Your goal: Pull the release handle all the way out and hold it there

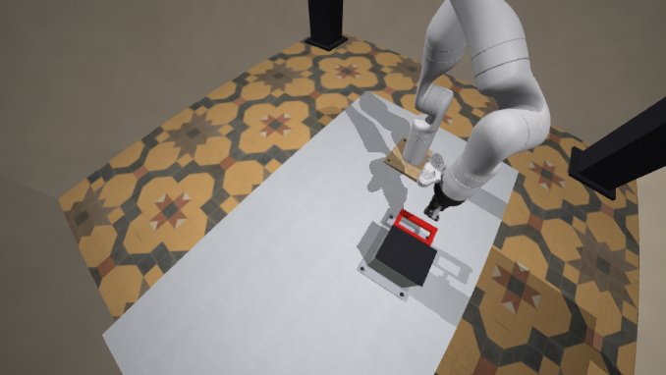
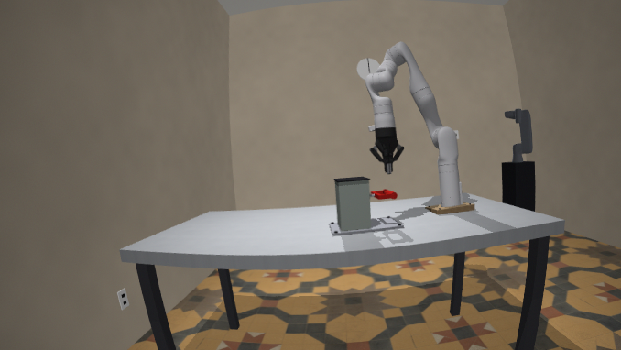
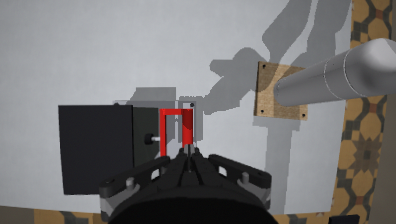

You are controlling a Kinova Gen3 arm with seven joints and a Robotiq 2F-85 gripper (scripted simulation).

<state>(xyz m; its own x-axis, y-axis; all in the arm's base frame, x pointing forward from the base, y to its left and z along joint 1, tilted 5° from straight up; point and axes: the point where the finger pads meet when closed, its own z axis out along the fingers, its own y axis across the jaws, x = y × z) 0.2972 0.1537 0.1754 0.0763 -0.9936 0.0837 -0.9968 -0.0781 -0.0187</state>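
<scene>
My gripper is now 60 mm short of the red handle and 90 mm above it.
</scene>
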